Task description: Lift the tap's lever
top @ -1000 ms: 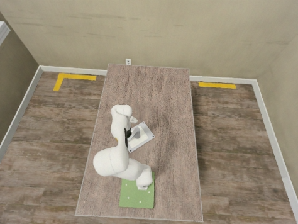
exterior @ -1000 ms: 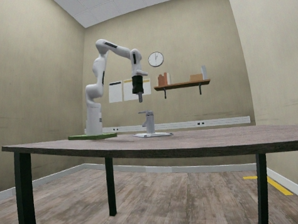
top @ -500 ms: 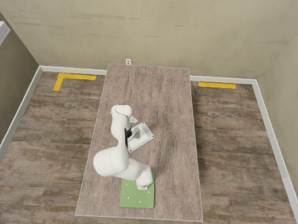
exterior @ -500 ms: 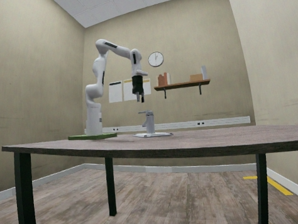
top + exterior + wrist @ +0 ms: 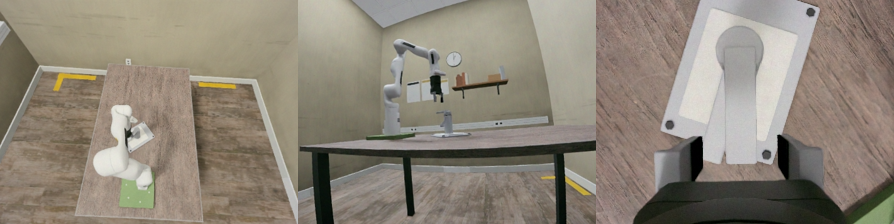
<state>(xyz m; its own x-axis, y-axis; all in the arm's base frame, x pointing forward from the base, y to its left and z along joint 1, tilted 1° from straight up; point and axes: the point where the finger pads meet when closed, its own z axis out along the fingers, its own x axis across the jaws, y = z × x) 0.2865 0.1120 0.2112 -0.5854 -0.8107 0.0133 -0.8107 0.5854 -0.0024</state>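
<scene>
The flat lever lies 90 mm below my hand, 20 mm to the right of it and 20 mm ahead of it. The rest, counted from my hand: grey tap 130 mm below, 50 mm ahead, 30 mm to the right.
</scene>
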